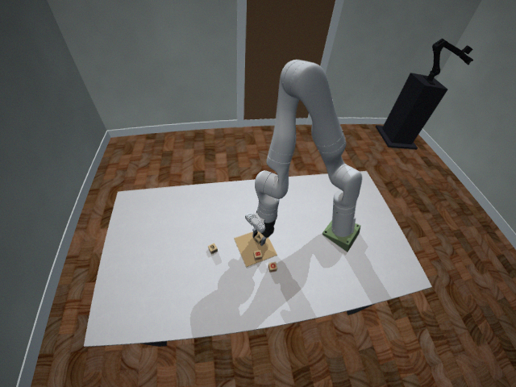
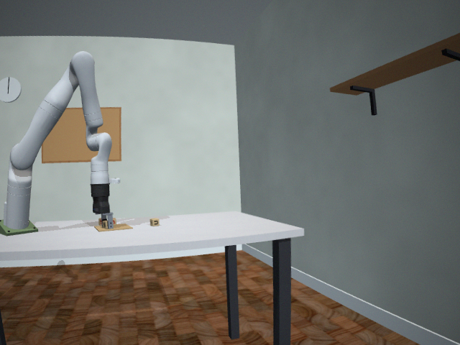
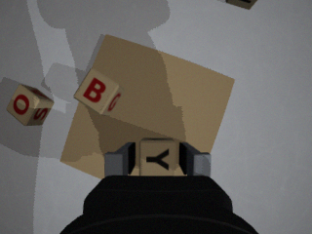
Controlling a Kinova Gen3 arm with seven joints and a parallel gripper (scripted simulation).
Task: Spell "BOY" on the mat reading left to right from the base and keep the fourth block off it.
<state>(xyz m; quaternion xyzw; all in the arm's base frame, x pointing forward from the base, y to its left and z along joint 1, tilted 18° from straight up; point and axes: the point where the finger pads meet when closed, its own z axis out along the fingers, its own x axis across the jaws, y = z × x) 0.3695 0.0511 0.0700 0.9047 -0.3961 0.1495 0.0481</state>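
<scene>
My gripper is now right at the Y block. The rest, counted from my hand: tan mat (20 mm ahead, 30 mm to the left, 20 mm below); then O block (50 mm behind, 130 mm to the left, 10 mm below); then B block (10 mm ahead, 80 mm to the left).
</scene>
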